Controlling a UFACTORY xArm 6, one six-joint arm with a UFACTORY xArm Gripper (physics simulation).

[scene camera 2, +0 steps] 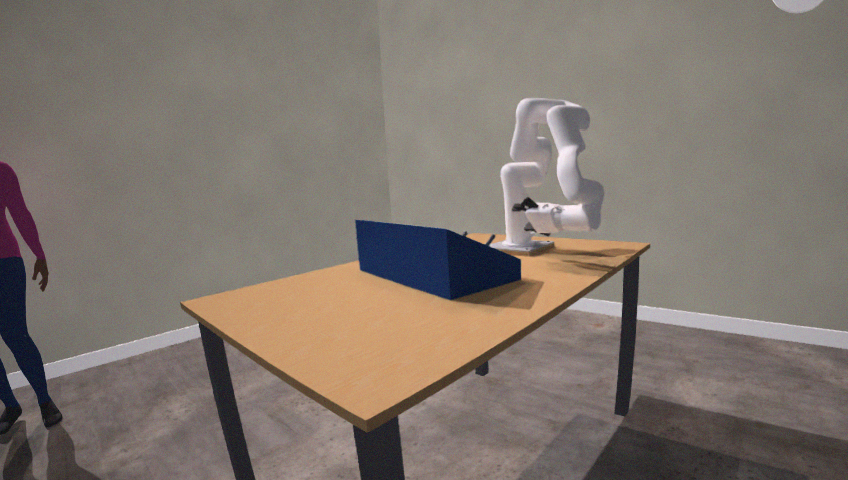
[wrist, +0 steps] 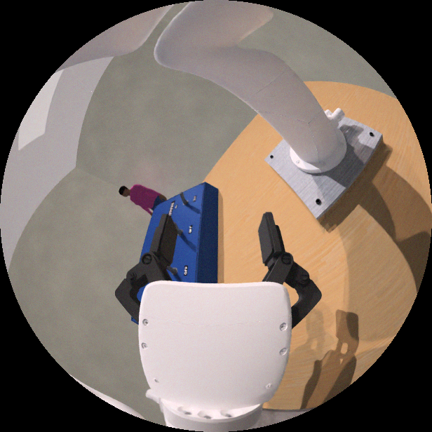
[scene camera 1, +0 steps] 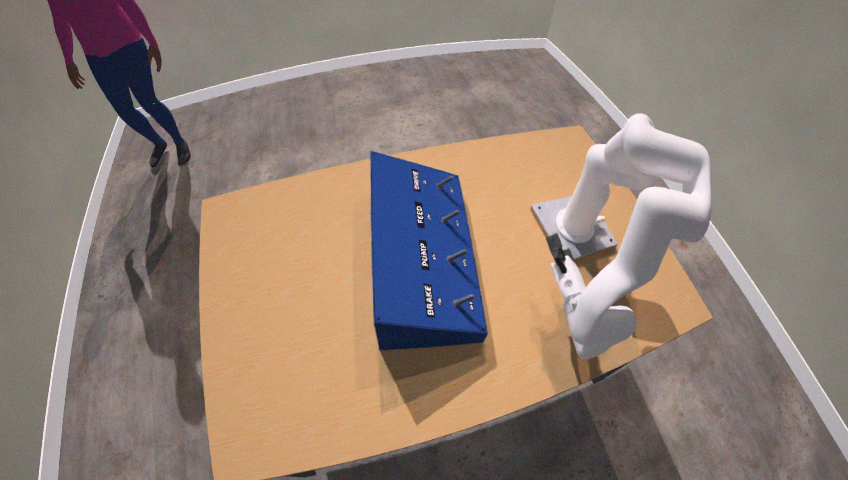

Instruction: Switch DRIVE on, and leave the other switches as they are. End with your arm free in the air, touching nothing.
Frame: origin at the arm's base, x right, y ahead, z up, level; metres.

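Where they show: gripper, fingertip midpoint: [scene camera 2: 519, 217] [scene camera 1: 558, 243]; arm's base at its link origin: [scene camera 2: 518, 244] [scene camera 1: 574, 226].
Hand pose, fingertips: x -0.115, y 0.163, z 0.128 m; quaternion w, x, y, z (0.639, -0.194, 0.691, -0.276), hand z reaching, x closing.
Each offset is from my fingertips to the top centre of the thing. Level surfaces: height alone.
The blue sloped switch box [scene camera 1: 395, 237] [scene camera 2: 404, 255] [wrist: 209, 235] stands on the table. In scene camera 1, its DRIVE lever {dx +0.287, dy +0.204, dz -0.019 m} [scene camera 1: 445, 183] is at the far end, followed by the FEED lever {dx +0.168, dy +0.223, dz -0.019 m} [scene camera 1: 451, 216], the PUMP lever {dx +0.050, dy +0.243, dz -0.019 m} [scene camera 1: 457, 255] and the BRAKE lever {dx -0.068, dy +0.263, dz -0.019 m} [scene camera 1: 462, 300]. All four look alike and lean toward the OFF marks at the low edge. The DRIVE lever [wrist: 186, 200] also shows beyond the left finger in the wrist view. My gripper [scene camera 1: 556, 252] [scene camera 2: 521, 217] [wrist: 216, 221] is open and empty, in the air between the box and my base, apart from the levers.
My base plate [scene camera 1: 544, 209] [scene camera 2: 542, 247] [wrist: 320, 192] is fixed to the wooden table {dz -0.149 m} [scene camera 1: 285, 267] [scene camera 2: 333, 333] [wrist: 245, 225], close to the gripper. A person [scene camera 1: 110, 35] [scene camera 2: 14, 220] [wrist: 143, 196] in a magenta top stands on the floor past the table's far side.
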